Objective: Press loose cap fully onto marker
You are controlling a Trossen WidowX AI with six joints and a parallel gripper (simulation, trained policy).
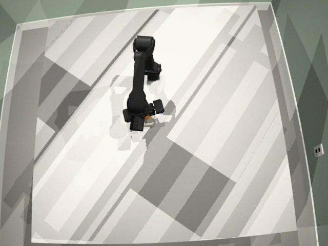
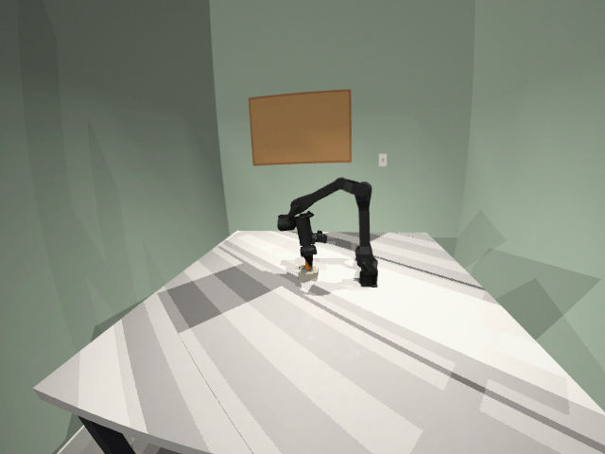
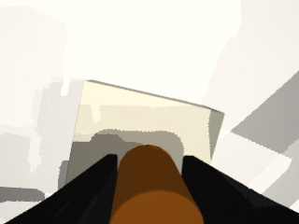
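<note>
The orange cap is 1 cm ahead of my gripper tip and 1 cm above it. Round my gripper tip: pale holder block: 4 cm below, 1 cm ahead.
</note>
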